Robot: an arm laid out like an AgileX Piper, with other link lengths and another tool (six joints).
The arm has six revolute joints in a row. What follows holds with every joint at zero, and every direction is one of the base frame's. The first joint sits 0.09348 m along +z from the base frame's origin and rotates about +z. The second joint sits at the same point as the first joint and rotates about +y. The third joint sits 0.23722 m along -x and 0.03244 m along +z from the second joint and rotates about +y. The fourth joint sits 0.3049 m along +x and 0.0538 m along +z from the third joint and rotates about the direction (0.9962, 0, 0.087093). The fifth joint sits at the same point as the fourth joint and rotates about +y. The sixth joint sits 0.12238 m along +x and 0.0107 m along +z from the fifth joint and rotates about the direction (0.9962, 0, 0.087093). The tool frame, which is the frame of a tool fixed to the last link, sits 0.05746 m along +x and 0.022 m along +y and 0.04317 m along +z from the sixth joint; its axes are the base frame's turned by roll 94.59, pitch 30.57 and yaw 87.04 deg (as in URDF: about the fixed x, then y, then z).
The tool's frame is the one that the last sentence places.
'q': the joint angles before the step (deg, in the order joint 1, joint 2, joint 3, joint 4, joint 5, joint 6). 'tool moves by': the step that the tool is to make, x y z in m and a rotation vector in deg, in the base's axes. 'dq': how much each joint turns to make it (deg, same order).
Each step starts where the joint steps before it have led.
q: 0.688, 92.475, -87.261, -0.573, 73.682, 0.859
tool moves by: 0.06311, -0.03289, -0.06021, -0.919, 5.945, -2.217
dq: -3.724, 20.455, -16.387, -0.688, 1.834, -1.546
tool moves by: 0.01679, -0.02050, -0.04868, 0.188, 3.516, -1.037
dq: -2.292, 8.595, -4.127, 0.115, -0.974, -1.261
